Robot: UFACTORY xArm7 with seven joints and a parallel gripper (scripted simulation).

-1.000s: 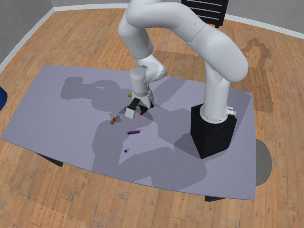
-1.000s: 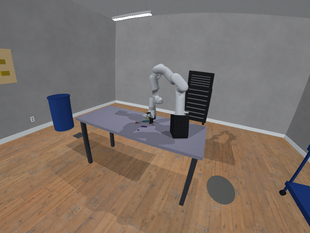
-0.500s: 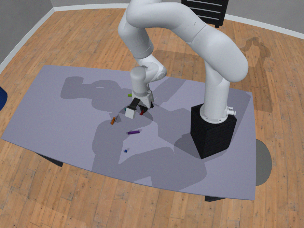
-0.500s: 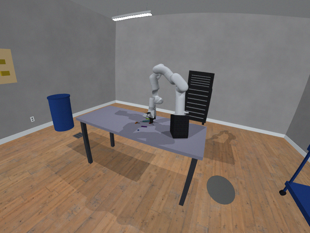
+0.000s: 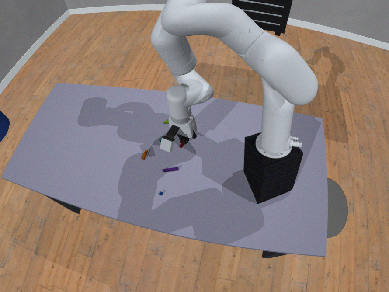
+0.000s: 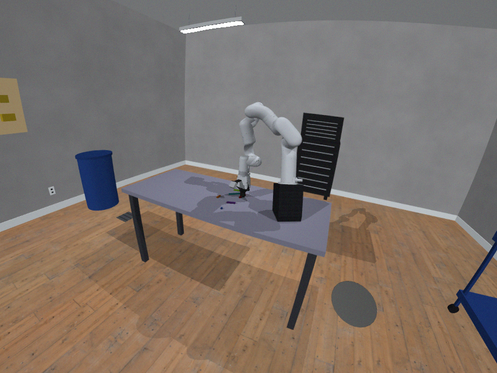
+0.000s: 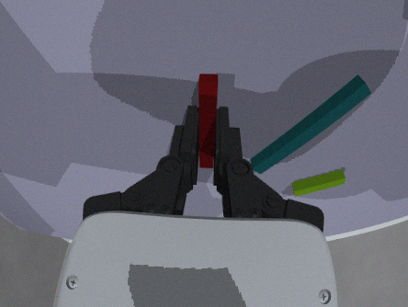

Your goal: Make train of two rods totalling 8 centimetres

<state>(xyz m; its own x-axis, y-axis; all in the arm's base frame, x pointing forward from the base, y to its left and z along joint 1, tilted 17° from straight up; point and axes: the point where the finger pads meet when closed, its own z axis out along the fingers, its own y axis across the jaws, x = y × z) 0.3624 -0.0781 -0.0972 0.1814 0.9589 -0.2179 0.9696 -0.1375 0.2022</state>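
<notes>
Right now my hand is 20 mm short of the small blue rod, 250 mm to the right of it and 20 mm above it. Also, from my hand: turquoise rod 70 mm ahead, 10 mm to the right, 20 mm below; then lime rod 90 mm ahead, 80 mm to the right, 20 mm below; then red rod 20 mm below.
</notes>
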